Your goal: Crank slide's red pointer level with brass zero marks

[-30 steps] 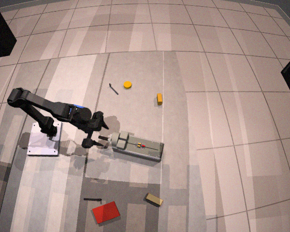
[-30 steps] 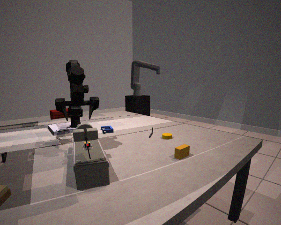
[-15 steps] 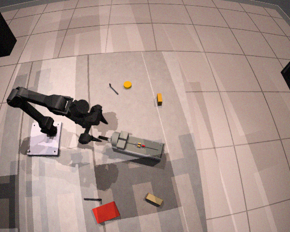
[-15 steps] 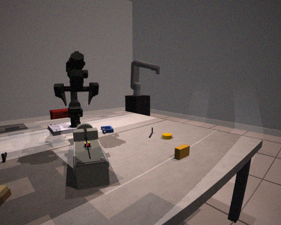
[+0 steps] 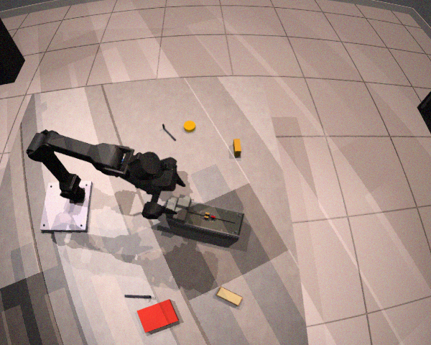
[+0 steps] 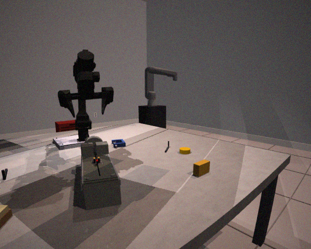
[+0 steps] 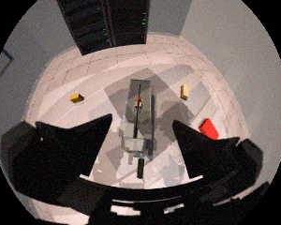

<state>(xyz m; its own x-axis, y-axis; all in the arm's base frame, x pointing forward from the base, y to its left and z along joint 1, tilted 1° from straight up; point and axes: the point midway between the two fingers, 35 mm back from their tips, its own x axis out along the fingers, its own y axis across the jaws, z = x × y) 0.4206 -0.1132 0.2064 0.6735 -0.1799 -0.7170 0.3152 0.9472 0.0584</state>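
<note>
The dark crank handle lies 100 mm below my gripper tip, 100 mm behind it and 20 mm to the left of it. Also, from my gripper tip: tan block: 290 mm to the right, 190 mm below, 130 mm ahead; red plate: 350 mm to the right, 190 mm below, 110 mm behind; red pointer: 120 mm below, 100 mm ahead, 20 mm to the right.
</note>
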